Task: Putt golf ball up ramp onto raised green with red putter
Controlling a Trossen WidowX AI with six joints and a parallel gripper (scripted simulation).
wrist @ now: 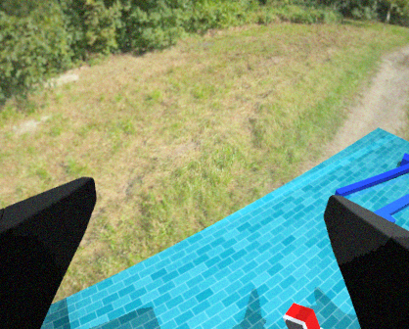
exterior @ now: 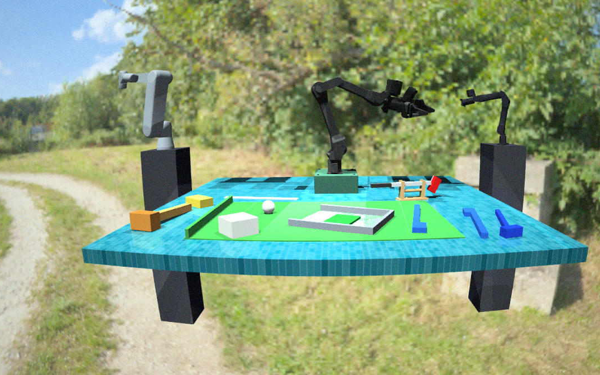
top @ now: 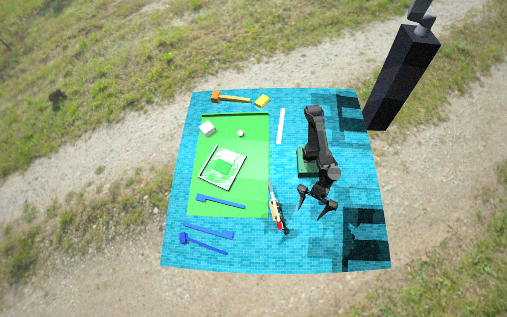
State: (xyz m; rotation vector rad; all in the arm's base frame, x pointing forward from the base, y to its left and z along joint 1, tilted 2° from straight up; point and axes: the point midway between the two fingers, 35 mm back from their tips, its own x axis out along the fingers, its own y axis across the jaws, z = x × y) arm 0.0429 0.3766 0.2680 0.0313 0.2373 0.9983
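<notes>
The red putter lies 280 mm below my gripper tip, 130 mm to the right of it and 130 mm ahead of it. Also, from my gripper tip: white bar (700 mm to the right, 330 mm below, 90 mm ahead); grey frame (460 mm ahead, 360 mm to the right, 330 mm below); wooden stand (300 mm below, 130 mm ahead, 110 mm to the right).
</notes>
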